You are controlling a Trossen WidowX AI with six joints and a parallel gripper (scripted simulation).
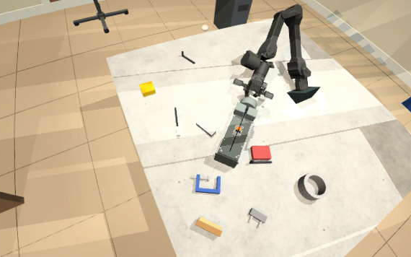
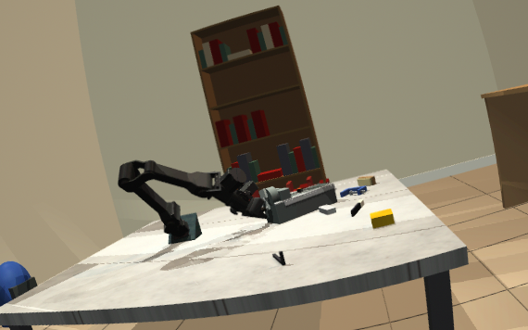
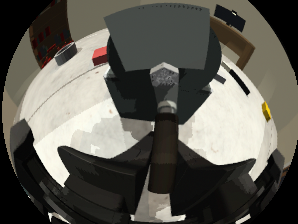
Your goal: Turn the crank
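The crank handle is 20 mm behind my gripper tip, 10 mm to the right of it and 30 mm above it. From my gripper tip the other things lie so: grey block 210 mm ahead, 20 mm below; then red pointer 130 mm ahead, 100 mm to the left, 50 mm above; then red block 80 mm ahead, 210 mm to the left, 20 mm below.
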